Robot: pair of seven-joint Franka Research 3 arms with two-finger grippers.
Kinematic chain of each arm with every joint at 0, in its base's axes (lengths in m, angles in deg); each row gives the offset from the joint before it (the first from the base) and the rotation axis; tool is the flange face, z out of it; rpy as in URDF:
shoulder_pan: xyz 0 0 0.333 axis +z
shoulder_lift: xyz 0 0 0 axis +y
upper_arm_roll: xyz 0 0 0.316 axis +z
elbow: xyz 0.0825 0 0 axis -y
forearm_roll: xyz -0.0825 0 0.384 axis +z
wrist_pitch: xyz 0 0 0 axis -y
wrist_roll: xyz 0.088 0 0 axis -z
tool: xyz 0 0 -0.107 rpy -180 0 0
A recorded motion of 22 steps. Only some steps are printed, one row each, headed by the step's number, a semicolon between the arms.
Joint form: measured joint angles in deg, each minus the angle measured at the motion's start. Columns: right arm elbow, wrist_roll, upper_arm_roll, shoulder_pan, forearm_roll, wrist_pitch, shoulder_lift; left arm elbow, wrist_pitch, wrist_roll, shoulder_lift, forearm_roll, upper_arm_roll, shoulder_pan.
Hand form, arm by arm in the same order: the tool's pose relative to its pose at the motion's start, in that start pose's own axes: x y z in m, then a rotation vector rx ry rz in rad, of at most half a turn. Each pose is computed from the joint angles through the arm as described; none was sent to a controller.
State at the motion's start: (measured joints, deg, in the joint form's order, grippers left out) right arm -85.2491 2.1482 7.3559 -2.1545 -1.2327 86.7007 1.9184; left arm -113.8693 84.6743 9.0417 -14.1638 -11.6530 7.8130 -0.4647
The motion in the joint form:
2: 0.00 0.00 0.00 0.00 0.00 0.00 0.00; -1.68 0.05 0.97 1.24 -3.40 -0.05 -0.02
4: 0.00 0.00 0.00 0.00 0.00 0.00 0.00; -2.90 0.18 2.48 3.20 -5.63 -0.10 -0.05
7: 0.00 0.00 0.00 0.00 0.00 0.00 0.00; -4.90 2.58 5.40 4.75 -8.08 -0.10 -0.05
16: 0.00 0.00 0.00 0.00 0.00 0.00 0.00; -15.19 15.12 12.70 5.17 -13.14 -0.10 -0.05
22: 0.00 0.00 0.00 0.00 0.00 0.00 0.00; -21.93 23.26 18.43 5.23 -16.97 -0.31 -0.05
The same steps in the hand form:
2: 0.0000 0.0000 0.0000 0.0000 0.0000 0.0000; 0.0074 0.0019 0.0213 -0.0643 -0.0384 0.0104
4: 0.0000 0.0000 0.0000 0.0000 0.0000 0.0000; 0.0174 0.0008 0.0438 -0.1088 -0.0812 0.0243
7: 0.0000 0.0000 0.0000 0.0000 0.0000 0.0000; 0.0279 -0.0021 0.0666 -0.1534 -0.0865 0.0554
16: 0.0000 0.0000 0.0000 0.0000 0.0000 0.0000; 0.0362 -0.0180 0.1340 -0.2216 -0.0153 0.0980
22: 0.0000 0.0000 0.0000 0.0000 0.0000 0.0000; 0.0336 -0.0276 0.1769 -0.2555 0.0394 0.1270

